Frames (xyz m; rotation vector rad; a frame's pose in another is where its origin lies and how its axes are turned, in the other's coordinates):
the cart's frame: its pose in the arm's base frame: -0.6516 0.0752 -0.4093 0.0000 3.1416 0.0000
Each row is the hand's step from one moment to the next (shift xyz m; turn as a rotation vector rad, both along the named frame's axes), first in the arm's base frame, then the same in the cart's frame.
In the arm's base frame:
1: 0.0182 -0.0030 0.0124 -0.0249 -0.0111 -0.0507
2: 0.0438 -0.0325 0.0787 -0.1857 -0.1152 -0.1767
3: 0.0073 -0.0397 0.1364 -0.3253 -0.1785 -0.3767
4: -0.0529 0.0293 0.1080 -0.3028 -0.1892 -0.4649
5: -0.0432 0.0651 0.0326 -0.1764 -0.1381 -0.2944
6: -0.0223 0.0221 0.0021 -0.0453 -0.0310 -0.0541
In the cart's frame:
1: -0.0182 -0.0030 -0.0124 0.0249 -0.0111 0.0507
2: -0.0438 -0.0325 -0.0787 0.1857 -0.1152 0.1767
3: -0.0073 -0.0397 -0.1364 0.3253 -0.1785 0.3767
4: 0.0529 0.0293 -0.1080 0.3028 -0.1892 0.4649
5: 0.0432 0.0651 -0.0326 0.1764 -0.1381 0.2944
6: 0.0223 0.0221 -0.0021 0.0453 -0.0310 0.0541

